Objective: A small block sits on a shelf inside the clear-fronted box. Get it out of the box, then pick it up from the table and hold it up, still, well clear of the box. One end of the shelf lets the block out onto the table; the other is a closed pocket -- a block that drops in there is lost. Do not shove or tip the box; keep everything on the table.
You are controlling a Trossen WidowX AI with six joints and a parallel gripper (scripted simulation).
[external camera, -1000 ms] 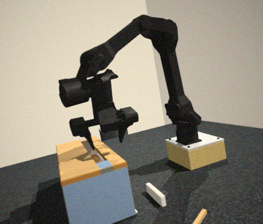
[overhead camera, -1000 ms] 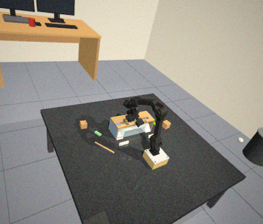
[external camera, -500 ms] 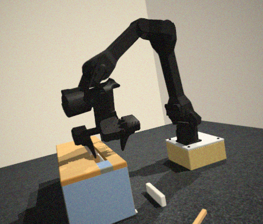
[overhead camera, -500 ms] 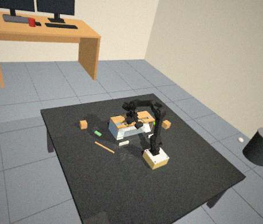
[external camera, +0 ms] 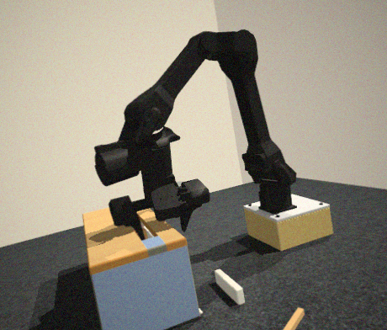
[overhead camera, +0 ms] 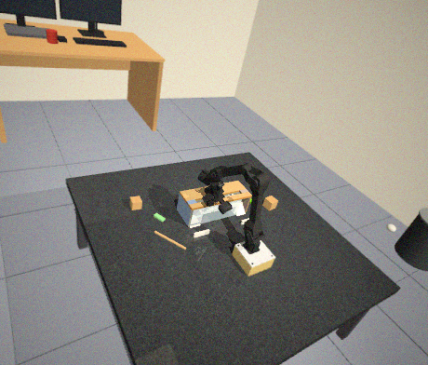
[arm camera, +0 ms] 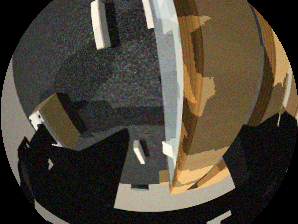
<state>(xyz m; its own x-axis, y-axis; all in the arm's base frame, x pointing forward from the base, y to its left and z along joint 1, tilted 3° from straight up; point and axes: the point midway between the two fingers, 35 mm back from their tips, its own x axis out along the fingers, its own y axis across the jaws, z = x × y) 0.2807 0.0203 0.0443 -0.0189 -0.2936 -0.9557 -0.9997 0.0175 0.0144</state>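
My gripper tip is 40 mm short of the box, 20 mm to the left of it and 20 mm above it. Also, from my gripper tip: tan block (50 mm ahead, 40 mm to the right); then wooden stick (300 mm to the left, 80 mm below, 40 mm behind).
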